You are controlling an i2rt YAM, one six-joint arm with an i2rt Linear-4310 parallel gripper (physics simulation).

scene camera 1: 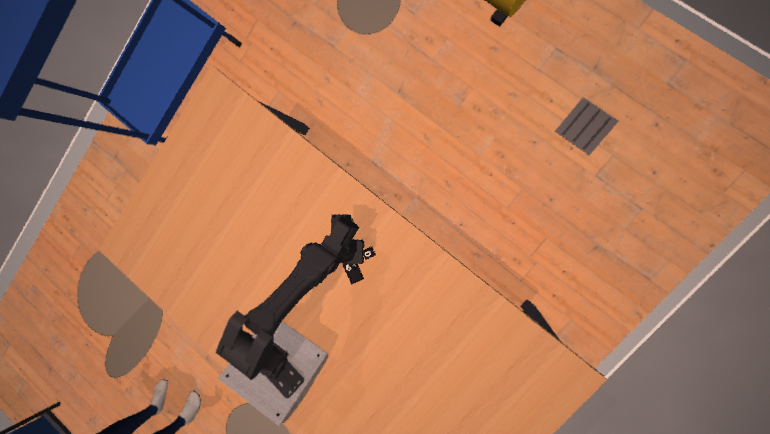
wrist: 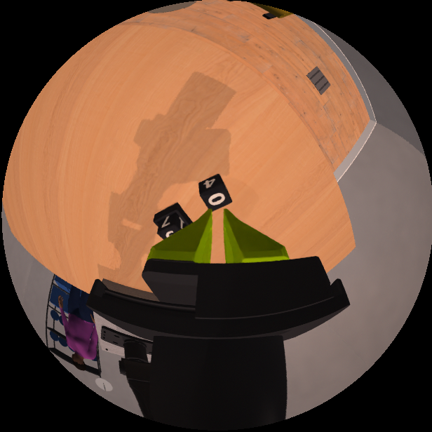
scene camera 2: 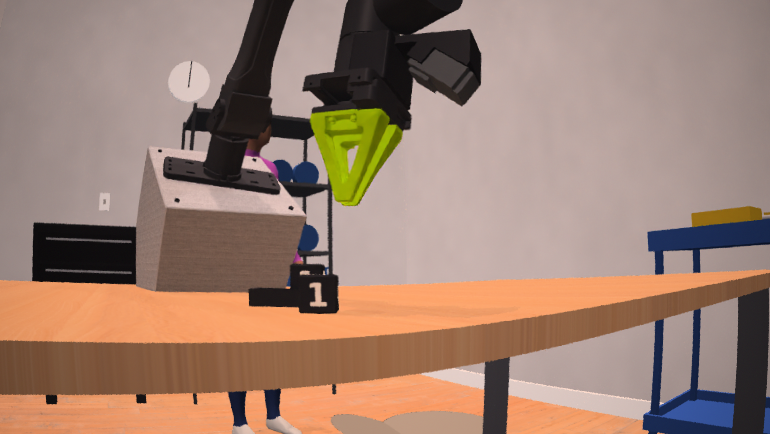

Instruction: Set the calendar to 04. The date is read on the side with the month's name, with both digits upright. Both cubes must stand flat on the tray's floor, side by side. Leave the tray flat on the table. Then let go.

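Observation:
A loose black cube (scene camera 1: 368, 253) (scene camera 2: 318, 293) (wrist: 215, 192) stands on the table beside the tray, apart from it. It has a white 0 on top; a 1 faces scene camera 2 and a 4 shows in the wrist view. The low black tray (scene camera 1: 355, 276) (scene camera 2: 269, 297) (wrist: 168, 211) is partly hidden. A second cube (scene camera 1: 348, 267) (scene camera 2: 308, 267) (wrist: 169, 232) is at the tray, with a 7 on a side in the wrist view; whether it stands flat is hidden. My green gripper (scene camera 2: 350, 203) (wrist: 217, 214) is shut with nothing between its fingertips, above the cubes. The month's name cannot be read.
The wooden table (scene camera 1: 431, 323) (scene camera 2: 161, 323) (wrist: 75, 125) carries my arm's grey base block (scene camera 1: 307, 350) (scene camera 2: 221, 248). The table's edge runs beyond the loose cube in scene camera 1. A blue cart (scene camera 2: 706, 237) stands off to the right in scene camera 2.

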